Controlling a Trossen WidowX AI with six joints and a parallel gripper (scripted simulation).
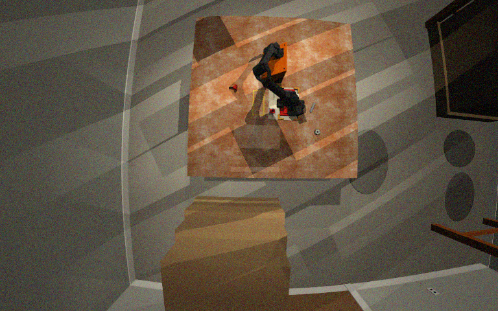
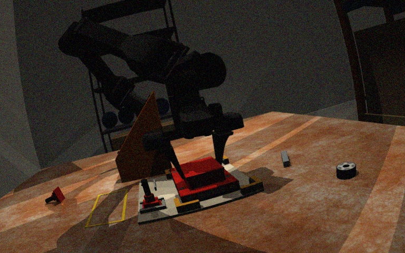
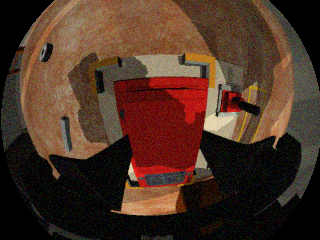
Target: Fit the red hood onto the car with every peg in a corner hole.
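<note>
Now: gripper tip 1 cm below the red hood. Also, from my gripper tip: grey bar 19 cm to the left, 3 cm below, 2 cm behind; grey engine block 1 cm below; black post 11 cm to the right, 3 cm ahead.
</note>
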